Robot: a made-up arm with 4 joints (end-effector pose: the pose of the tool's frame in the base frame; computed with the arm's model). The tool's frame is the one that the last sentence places. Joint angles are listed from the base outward.
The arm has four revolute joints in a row. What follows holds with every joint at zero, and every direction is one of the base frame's.
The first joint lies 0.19 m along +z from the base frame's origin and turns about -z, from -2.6 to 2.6 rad.
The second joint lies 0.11 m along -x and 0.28 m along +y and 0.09 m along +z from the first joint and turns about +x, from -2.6 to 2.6 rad.
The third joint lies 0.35 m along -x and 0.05 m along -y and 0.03 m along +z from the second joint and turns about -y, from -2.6 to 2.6 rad.
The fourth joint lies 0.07 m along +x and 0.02 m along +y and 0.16 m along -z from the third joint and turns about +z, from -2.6 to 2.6 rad.
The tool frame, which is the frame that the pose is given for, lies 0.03 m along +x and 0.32 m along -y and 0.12 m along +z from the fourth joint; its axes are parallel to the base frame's.
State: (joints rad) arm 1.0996 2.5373 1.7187 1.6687
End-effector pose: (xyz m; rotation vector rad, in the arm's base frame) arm -0.2012 0.4331 -0.0456 -0.2690 -1.6635 -1.6257
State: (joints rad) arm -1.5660 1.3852 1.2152 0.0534
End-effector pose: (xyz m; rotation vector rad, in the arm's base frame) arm -0.0940 -0.3813 -0.0388 1.5212 0.0895 0.4591
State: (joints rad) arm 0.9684 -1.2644 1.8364 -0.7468
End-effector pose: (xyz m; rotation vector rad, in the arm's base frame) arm -0.1235 0.3866 0.5277 -0.9614 -1.3434 -0.1424
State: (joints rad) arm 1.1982 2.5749 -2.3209 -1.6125
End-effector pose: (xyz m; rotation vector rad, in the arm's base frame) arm 0.0612 0.3655 0.0517 0.6697 0.6854 0.0728
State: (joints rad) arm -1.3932 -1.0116 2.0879 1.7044
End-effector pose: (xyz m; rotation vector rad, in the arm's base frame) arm -0.7257 -0.4942 0.4472 0.9015 1.7868 -1.1310
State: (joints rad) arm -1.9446 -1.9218 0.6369 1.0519
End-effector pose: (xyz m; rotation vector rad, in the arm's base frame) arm -0.4466 -0.3305 0.3593 1.7312 1.3794 -1.5548
